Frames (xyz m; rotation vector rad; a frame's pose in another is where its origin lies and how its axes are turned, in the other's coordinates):
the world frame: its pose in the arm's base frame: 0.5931 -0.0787 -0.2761 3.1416 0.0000 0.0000
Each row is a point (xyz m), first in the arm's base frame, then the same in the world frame.
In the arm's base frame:
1: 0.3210 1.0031 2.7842
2: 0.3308 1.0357 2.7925
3: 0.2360 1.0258 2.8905
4: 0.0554 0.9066 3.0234
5: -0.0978 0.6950 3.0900
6: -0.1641 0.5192 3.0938
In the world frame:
1: -0.2721 -1.0818 -3.0603
2: -0.2623 -1.1144 -3.0686
3: -0.3571 -1.1045 -3.1666
4: -0.5377 -0.9853 -3.2995
5: -0.6909 -0.7737 -3.3661
6: -0.7572 -0.5979 -3.3699

